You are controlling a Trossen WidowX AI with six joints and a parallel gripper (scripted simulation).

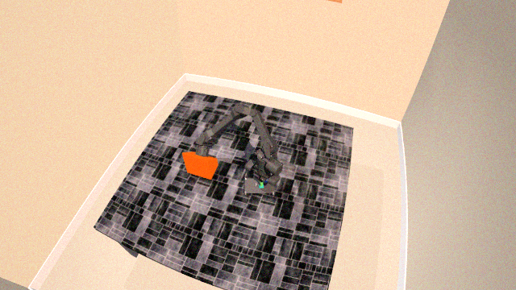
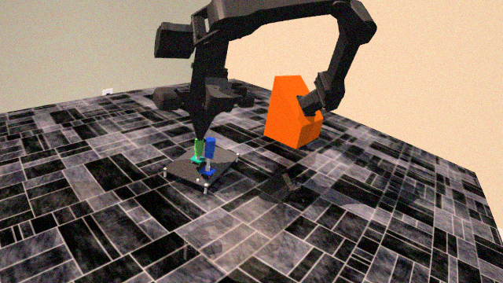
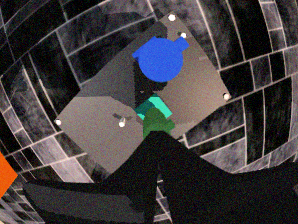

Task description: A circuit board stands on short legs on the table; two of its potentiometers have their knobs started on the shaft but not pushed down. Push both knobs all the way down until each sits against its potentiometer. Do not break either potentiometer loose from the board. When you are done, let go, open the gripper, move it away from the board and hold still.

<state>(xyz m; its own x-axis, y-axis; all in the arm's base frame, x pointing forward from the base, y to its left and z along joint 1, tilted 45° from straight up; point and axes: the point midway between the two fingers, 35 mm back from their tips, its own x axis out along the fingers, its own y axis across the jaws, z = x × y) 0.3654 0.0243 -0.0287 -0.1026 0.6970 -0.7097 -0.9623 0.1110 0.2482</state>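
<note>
Now: the green knob 1 cm below my gripper tip. Round my gripper tip: blue knob: 5 cm to the left, 1 cm ahead, 1 cm above.
</note>
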